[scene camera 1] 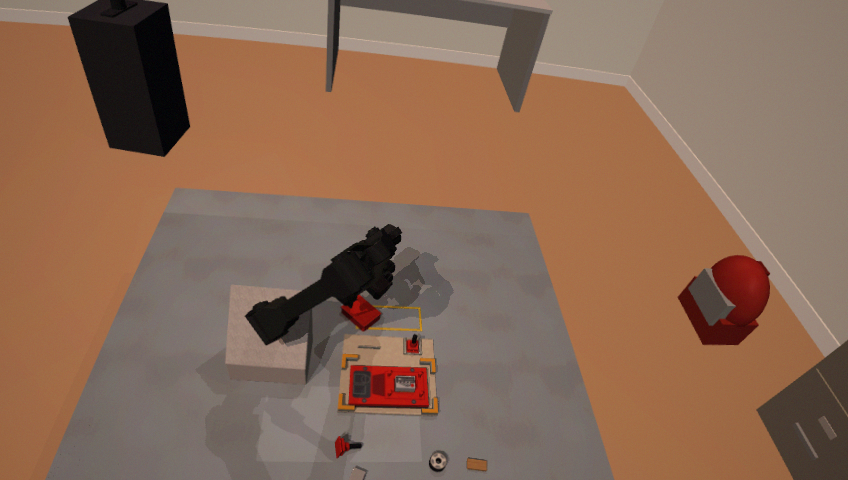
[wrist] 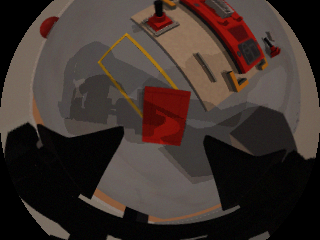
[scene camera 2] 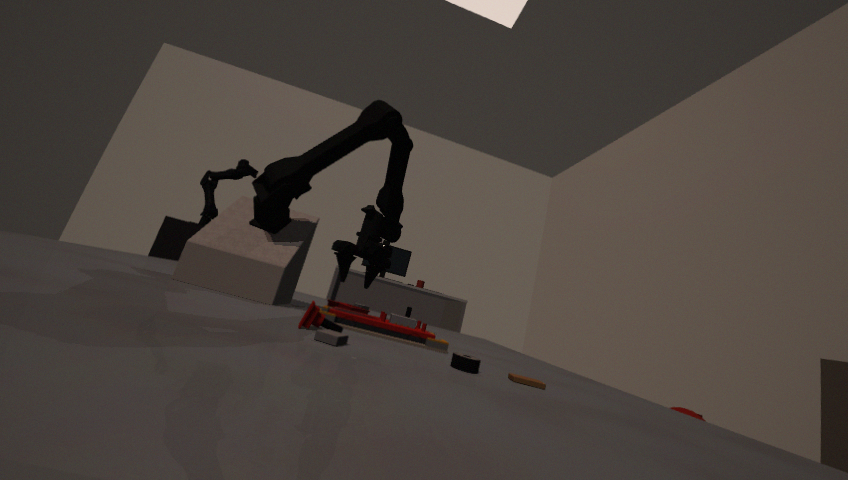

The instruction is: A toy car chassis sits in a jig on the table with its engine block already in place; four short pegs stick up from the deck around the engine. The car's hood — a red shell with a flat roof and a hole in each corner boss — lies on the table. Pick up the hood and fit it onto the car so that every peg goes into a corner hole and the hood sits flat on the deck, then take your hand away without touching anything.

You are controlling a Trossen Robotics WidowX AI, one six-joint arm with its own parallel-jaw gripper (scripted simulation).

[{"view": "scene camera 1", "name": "gripper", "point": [362,298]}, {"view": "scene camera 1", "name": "red hood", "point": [363,315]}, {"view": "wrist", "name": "gripper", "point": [164,135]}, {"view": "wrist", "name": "red hood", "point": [164,109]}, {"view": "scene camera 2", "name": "gripper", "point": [354,285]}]
